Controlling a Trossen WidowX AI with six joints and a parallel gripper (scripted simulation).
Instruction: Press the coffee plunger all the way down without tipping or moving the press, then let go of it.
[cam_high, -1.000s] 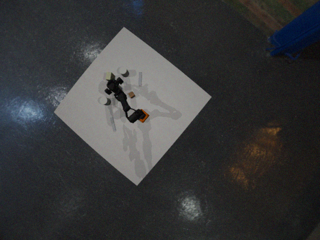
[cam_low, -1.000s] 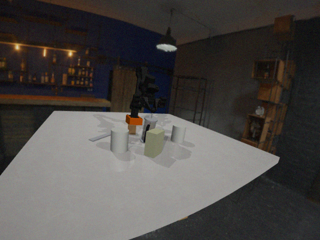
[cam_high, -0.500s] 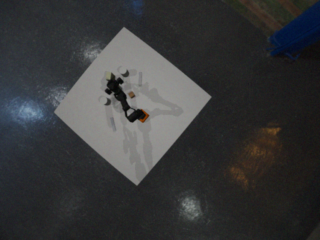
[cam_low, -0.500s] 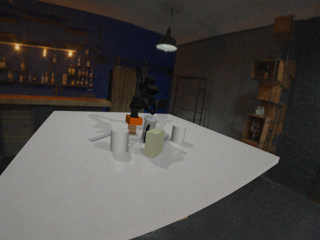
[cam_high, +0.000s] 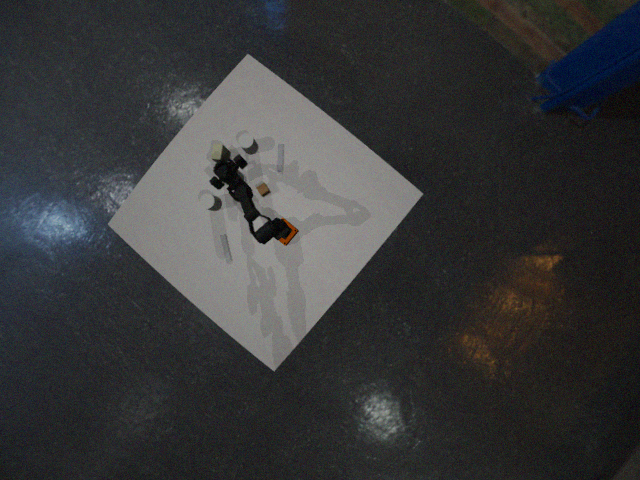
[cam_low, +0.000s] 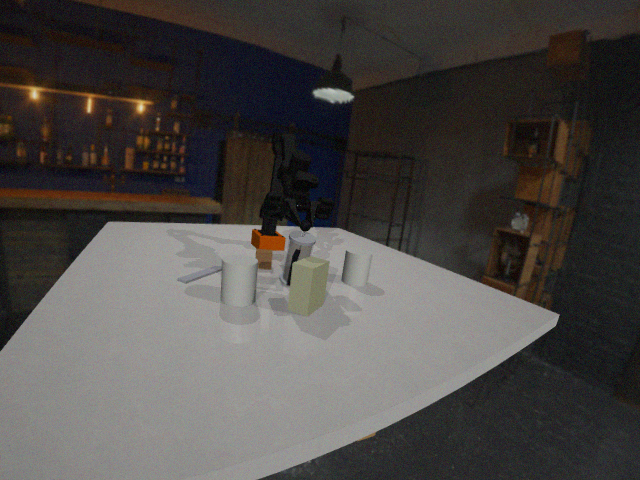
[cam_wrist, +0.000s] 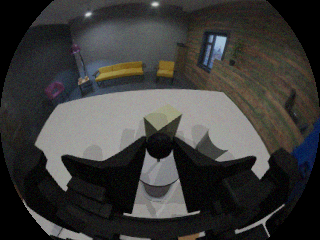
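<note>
The coffee press is 90 mm below my gripper tip, 20 mm behind it and 10 mm to the right of it. Round my gripper tip: tan cube (190 mm behind, 150 mm below, 20 mm to the right).
</note>
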